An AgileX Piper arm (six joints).
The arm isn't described. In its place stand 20 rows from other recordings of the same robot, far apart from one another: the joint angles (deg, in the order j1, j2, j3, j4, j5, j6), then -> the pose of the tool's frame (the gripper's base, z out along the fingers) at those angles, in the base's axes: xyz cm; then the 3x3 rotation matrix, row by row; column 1 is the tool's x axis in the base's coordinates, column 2 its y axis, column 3 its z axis.
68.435 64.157 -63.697 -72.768 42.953 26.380 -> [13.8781 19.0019 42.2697], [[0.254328 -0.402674 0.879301], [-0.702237 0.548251 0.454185], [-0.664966 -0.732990 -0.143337]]
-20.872 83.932 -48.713 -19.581 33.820 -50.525 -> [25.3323 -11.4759 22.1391], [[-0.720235 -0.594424 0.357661], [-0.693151 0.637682 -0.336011], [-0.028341 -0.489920 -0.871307]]
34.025 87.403 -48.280 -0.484 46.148 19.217 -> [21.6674 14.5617 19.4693], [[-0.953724 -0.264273 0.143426], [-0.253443 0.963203 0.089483], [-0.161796 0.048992 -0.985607]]
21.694 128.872 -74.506 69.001 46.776 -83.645 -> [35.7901 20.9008 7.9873], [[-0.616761 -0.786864 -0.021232], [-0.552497 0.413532 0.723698], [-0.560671 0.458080 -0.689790]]
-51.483 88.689 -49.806 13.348 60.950 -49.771 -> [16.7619 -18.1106 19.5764], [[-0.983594 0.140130 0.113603], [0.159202 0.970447 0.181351], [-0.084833 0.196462 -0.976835]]
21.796 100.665 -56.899 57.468 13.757 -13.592 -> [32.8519 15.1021 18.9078], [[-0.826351 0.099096 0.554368], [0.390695 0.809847 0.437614], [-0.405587 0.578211 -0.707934]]
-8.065 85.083 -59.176 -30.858 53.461 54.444 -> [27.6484 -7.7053 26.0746], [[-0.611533 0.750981 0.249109], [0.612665 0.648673 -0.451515], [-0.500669 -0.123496 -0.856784]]
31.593 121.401 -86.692 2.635 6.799 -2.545 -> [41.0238 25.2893 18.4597], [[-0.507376 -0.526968 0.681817], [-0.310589 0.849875 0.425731], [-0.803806 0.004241 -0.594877]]
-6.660 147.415 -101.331 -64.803 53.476 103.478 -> [47.1616 -12.1688 3.5264], [[-0.333060 0.932769 0.137887], [0.582079 0.318441 -0.748184], [-0.741792 -0.168929 -0.649005]]
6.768 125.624 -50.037 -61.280 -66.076 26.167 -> [33.8869 11.3676 7.9344], [[-0.242647 -0.859040 0.450746], [-0.136829 0.490292 0.860750], [-0.960417 0.147184 -0.236510]]
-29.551 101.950 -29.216 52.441 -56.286 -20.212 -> [20.8269 -18.7057 13.8293], [[-0.119081 0.956610 0.265927], [0.300064 0.289982 -0.908775], [-0.946457 -0.028423 -0.321575]]
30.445 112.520 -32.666 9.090 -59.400 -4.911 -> [27.9831 15.0118 10.8265], [[-0.232654 -0.390224 0.890841], [-0.141855 0.919795 0.365860], [-0.962159 -0.041251 -0.269349]]
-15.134 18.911 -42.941 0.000 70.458 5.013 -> [2.1403 -0.5789 33.1731], [[-0.613519 0.315896 0.723743], [0.256452 0.946529 -0.195742], [-0.746878 0.065514 -0.661725]]
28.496 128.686 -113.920 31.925 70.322 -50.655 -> [39.6154 26.6615 22.1547], [[-0.345751 -0.936066 -0.065093], [-0.806089 0.260801 0.531229], [-0.480289 0.236143 -0.844724]]
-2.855 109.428 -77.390 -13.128 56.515 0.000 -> [37.3473 -3.5885 19.3399], [[-0.992144 -0.054626 0.112545], [-0.075987 0.977800 -0.195279], [-0.099379 -0.202297 -0.974269]]
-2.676 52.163 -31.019 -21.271 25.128 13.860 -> [17.2518 -2.2097 26.3595], [[-0.651749 0.101815 0.751570], [-0.065295 0.979737 -0.189347], [-0.755619 -0.172481 -0.631894]]
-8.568 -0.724 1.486 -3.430 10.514 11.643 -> [5.5253 -0.9329 18.8560], [[-0.083749 0.173557 0.981256], [0.158079 0.974560 -0.158881], [-0.983868 0.141810 -0.109054]]
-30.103 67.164 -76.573 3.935 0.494 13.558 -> [21.7795 -12.6204 50.3809], [[0.349004 0.415362 0.840042], [0.145114 0.861641 -0.486330], [-0.925818 0.291633 0.240441]]
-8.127 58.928 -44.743 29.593 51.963 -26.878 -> [18.6925 0.9060 29.5997], [[-0.814596 -0.187539 0.548875], [-0.006613 0.949229 0.314517], [-0.579992 0.252574 -0.774478]]
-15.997 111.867 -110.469 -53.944 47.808 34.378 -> [42.0805 -17.7342 37.2610], [[-0.571332 0.646507 0.505577], [0.043345 0.638927 -0.768046], [-0.819573 -0.416895 -0.393063]]
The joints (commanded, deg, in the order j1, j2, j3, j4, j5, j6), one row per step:
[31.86, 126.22, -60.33, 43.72, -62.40, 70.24]
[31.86, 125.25, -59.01, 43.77, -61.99, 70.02]
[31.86, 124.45, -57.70, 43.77, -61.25, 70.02]
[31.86, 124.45, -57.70, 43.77, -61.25, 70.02]
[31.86, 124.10, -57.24, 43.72, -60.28, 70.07]
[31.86, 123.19, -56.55, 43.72, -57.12, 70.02]
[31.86, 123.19, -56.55, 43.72, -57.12, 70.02]
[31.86, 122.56, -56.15, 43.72, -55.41, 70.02]
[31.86, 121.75, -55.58, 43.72, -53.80, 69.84]
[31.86, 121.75, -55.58, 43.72, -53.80, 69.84]
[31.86, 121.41, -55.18, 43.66, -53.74, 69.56]
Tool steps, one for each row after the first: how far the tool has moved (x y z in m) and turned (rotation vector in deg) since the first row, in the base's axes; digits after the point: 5 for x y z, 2 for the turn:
[-0.00415, -0.00239, 0.00139, -0.33, 0.72, 0.12]
[-0.00839, -0.00457, 0.00112, -0.50, 1.84, 0.36]
[-0.00839, -0.00457, 0.00112, -0.50, 1.84, 0.36]
[-0.00998, -0.00489, 0.00046, -0.40, 2.82, 0.72]
[-0.01276, -0.00450, -0.00041, 0.09, 5.59, 1.79]
[-0.01276, -0.00450, -0.00041, 0.09, 5.59, 1.79]
[-0.01446, -0.00432, -0.00002, 0.44, 6.98, 2.36]
[-0.01675, -0.00454, 0.00111, 0.59, 8.29, 2.94]
[-0.01675, -0.00454, 0.00111, 0.59, 8.29, 2.94]
[-0.01807, -0.00525, 0.00190, 0.27, 8.41, 3.06]

